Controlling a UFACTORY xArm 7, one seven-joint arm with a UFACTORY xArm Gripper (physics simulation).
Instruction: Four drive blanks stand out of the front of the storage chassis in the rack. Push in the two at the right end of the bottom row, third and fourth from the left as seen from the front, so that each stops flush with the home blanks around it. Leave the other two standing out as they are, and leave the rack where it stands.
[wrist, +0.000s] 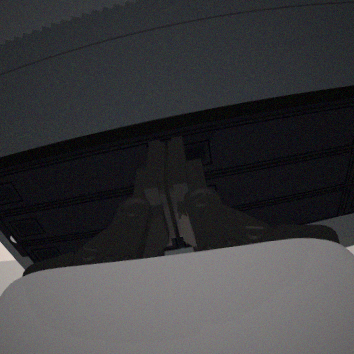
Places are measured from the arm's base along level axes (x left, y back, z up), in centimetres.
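Pixels of known places: gripper, fingertip midpoint: (170, 162).
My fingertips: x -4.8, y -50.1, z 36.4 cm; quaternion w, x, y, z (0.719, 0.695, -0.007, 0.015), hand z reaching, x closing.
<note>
Ahead of a thing's pixels: the offset from my fingertips to its middle. "spot": to the spot under its first point.
The front of the storage chassis @[spot: dz -0.6, dx +6.0, dy +0.0 cm] (285, 130) is a very dark band of drive blanks across the middle of the wrist view, with thin seams between rows. Small square outlines show on some blanks at the left and just right of the fingertips. My gripper (170, 162) is shut and empty. Its fingertips overlap the upper edge of the dark front in the view; whether they touch it I cannot tell. The fingers and knuckles hide the middle of the front. It is too dark to tell which blanks stand out and which are flush.
A broad dark grey surface (150, 85) fills the upper part of the view, with a thin curved line and a jagged shadow edge. A grey strip (330, 223) borders the front at the lower right. A small white spot @[spot: dz +4.9, dx -13.1, dy -1.3 cm] (13, 239) shows at the left edge.
</note>
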